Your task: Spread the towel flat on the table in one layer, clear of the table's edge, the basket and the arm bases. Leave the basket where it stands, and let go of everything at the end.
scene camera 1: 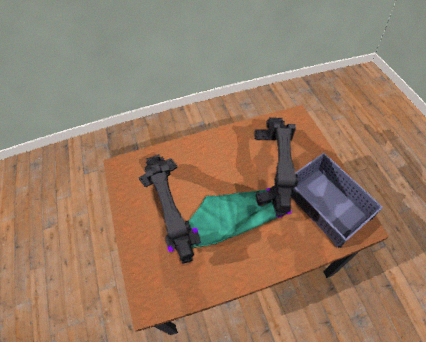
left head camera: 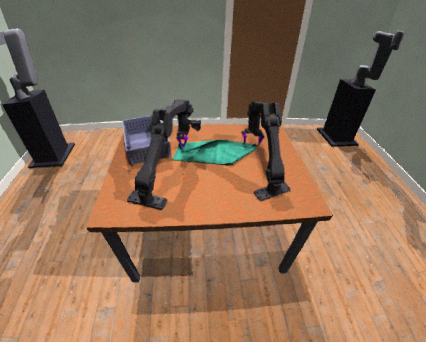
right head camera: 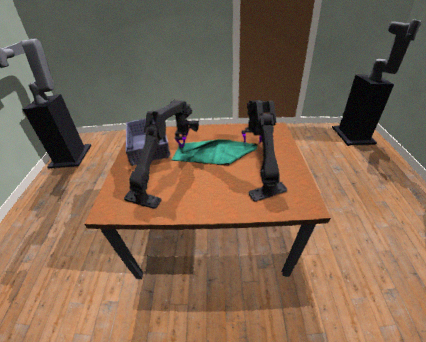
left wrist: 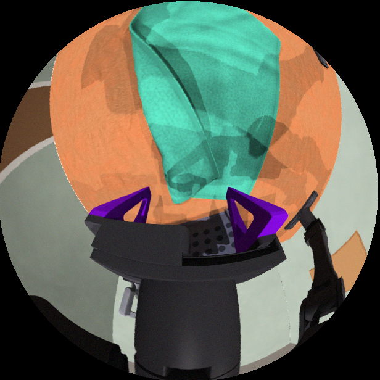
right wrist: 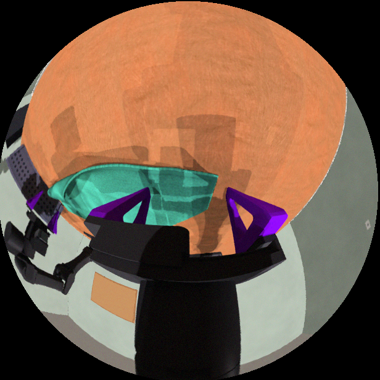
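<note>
The green towel lies on the table, folded and creased. In the left wrist view, a flap lies folded over along its left side, narrowing to the end near the fingers. My left gripper is open, close to the towel's end beside the basket. My right gripper is open at the towel's opposite end, its fingers on either side of the towel's tip. Nothing is held. In scene camera 1 the arms hide both towel ends.
The grey-purple basket stands on the table, close beside the left arm. The arm bases stand toward the near edge in the left head camera.
</note>
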